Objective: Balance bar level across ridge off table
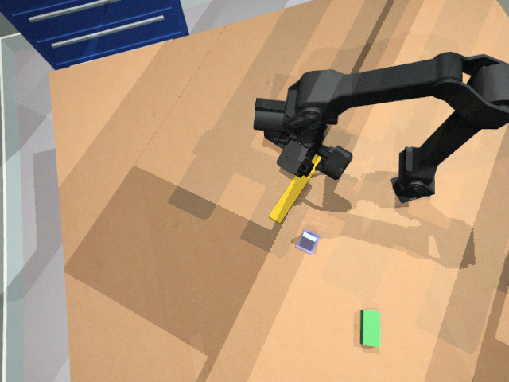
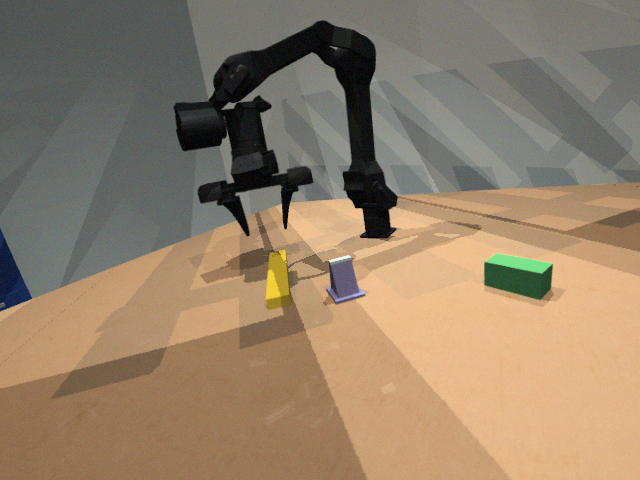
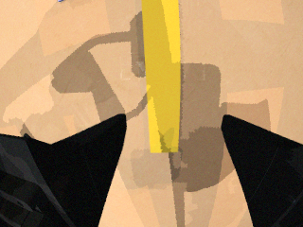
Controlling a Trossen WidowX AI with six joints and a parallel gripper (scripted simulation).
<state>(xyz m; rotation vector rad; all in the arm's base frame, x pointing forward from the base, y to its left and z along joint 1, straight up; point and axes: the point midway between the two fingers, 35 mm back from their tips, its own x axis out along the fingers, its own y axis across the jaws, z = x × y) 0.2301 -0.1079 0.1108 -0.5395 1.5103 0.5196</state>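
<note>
My gripper tip is 2 cm short of the yellow bar, 3 cm to the right of it and 7 cm above it. Round my gripper tip: green block 2 cm behind, 38 cm to the left, 6 cm below.
</note>
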